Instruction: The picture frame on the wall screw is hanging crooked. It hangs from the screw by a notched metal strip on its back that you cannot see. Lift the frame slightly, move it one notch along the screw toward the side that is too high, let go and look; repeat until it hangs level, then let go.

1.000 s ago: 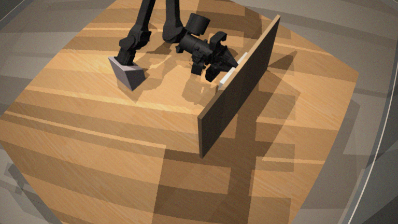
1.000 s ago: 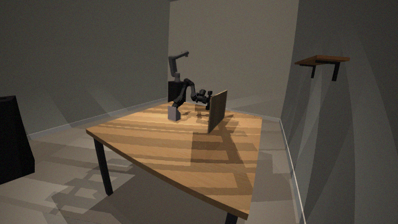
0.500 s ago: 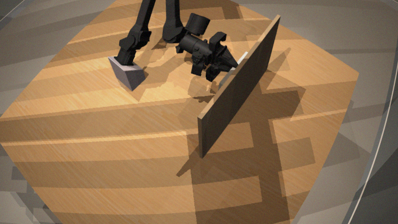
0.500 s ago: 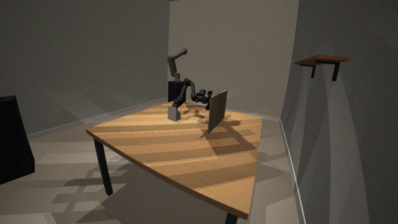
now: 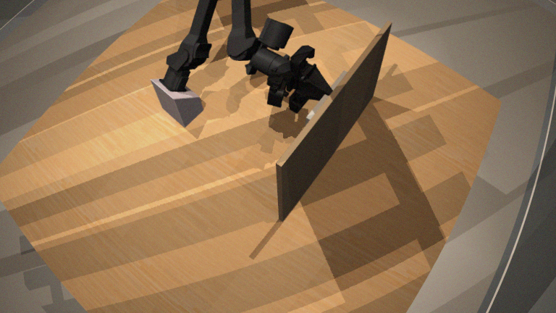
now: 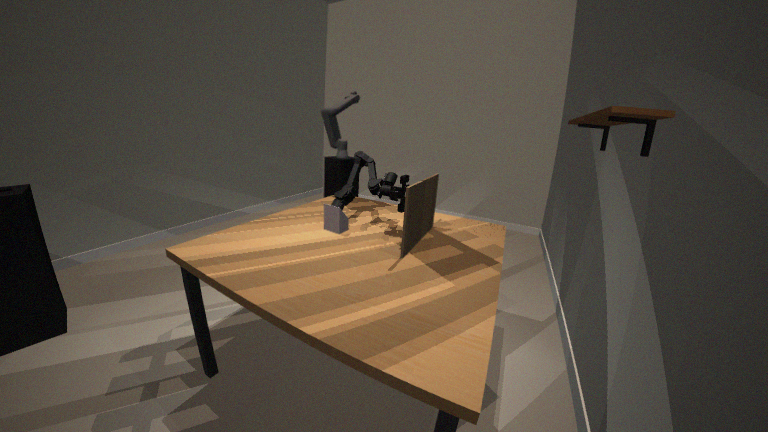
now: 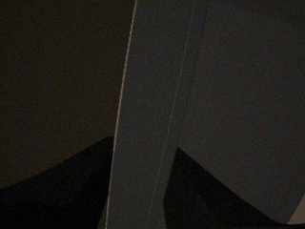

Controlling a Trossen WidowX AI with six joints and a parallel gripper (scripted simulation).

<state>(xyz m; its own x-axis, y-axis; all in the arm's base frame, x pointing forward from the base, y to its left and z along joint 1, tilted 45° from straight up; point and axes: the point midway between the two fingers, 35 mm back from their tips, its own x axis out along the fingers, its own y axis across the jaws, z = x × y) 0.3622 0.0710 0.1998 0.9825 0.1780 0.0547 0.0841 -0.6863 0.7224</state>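
My gripper tip is now 5 cm above the picture frame. Round my gripper tip: wall panel (2 cm ahead, 7 cm below).
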